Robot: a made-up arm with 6 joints. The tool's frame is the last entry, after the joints. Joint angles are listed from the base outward.
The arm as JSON. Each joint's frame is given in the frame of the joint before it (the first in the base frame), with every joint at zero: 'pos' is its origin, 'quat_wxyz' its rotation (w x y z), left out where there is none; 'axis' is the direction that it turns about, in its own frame. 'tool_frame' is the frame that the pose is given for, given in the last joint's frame.
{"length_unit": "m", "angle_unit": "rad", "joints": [
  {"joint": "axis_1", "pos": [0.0, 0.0, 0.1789], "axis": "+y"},
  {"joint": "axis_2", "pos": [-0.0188, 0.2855, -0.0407], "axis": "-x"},
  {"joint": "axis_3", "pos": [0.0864, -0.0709, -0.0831], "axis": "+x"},
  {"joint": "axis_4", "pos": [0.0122, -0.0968, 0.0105], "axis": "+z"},
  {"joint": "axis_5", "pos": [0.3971, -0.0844, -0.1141], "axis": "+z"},
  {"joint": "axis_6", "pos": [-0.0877, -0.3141, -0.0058], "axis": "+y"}
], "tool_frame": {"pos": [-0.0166, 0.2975, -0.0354]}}
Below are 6 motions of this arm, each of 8 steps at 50 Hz.
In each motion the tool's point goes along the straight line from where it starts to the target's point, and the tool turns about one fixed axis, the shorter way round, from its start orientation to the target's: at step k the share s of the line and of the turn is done. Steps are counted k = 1, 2, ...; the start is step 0. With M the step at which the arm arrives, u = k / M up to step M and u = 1 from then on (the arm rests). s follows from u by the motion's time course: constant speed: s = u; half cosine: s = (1 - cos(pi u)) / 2; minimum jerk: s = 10 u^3 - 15 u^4 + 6 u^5.
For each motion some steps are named. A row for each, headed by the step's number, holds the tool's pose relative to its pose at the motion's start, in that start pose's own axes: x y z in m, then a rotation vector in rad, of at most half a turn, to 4 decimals.
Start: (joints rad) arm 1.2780 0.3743 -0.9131 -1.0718 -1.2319 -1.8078
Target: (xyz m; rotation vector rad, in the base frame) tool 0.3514 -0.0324 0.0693 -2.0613 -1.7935 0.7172
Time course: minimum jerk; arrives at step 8
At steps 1, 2, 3, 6, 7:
1: 0.0002 -0.0001 -0.0002 0.0002 -0.0011 -0.0004
2: 0.0013 -0.0004 -0.0014 0.0015 -0.0070 -0.0025
3: 0.0035 -0.0011 -0.0038 0.0040 -0.0185 -0.0066
6: 0.0113 -0.0037 -0.0124 0.0129 -0.0604 -0.0216
7: 0.0124 -0.0041 -0.0136 0.0142 -0.0663 -0.0238

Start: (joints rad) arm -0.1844 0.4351 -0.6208 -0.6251 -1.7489 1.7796
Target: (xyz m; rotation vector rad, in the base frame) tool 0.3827 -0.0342 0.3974 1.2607 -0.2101 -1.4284
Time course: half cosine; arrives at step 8
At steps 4, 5, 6, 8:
4: -0.0050 -0.0013 0.0049 -0.0250 -0.0143 0.0036
5: -0.0069 -0.0018 0.0068 -0.0346 -0.0197 0.0050
6: -0.0085 -0.0022 0.0084 -0.0427 -0.0243 0.0062
8: -0.0099 -0.0025 0.0098 -0.0500 -0.0285 0.0073

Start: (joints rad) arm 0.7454 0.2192 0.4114 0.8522 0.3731 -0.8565
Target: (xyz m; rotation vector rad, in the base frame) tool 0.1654 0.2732 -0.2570 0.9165 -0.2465 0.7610
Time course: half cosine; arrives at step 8
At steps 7, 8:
7: 0.0156 -0.0254 0.0274 -0.0715 0.0149 0.0377
8: 0.0163 -0.0264 0.0285 -0.0743 0.0154 0.0392

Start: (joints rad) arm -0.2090 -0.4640 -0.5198 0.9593 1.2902 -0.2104
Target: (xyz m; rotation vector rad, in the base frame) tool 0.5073 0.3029 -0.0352 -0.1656 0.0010 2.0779
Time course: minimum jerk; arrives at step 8
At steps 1, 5, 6, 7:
1: -0.0008 0.0006 -0.0001 0.0011 0.0027 -0.0027
5: -0.0377 0.0275 -0.0051 0.0478 0.1236 -0.1202
6: -0.0466 0.0340 -0.0063 0.0592 0.1529 -0.1487
7: -0.0511 0.0374 -0.0070 0.0649 0.1679 -0.1632

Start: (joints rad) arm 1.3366 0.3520 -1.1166 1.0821 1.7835 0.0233
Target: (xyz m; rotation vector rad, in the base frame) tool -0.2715 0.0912 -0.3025 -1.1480 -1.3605 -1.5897
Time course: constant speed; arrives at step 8
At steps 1, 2, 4, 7, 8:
1: 0.0072 -0.0068 0.0023 -0.0084 -0.0045 0.0216
2: 0.0145 -0.0137 0.0046 -0.0168 -0.0090 0.0433
4: 0.0289 -0.0273 0.0092 -0.0335 -0.0180 0.0866
7: 0.0506 -0.0478 0.0161 -0.0587 -0.0316 0.1515
8: 0.0578 -0.0546 0.0185 -0.0670 -0.0361 0.1732

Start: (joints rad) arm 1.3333 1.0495 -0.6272 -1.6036 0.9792 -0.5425
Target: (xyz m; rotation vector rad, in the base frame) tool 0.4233 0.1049 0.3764 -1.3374 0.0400 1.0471
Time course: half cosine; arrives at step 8
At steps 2, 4, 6, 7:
2: 0.0031 -0.0013 0.0024 -0.0063 -0.0046 0.0018
4: 0.0105 -0.0043 0.0082 -0.0214 -0.0156 0.0060
6: 0.0180 -0.0073 0.0140 -0.0365 -0.0267 0.0102
7: 0.0203 -0.0083 0.0157 -0.0411 -0.0301 0.0115

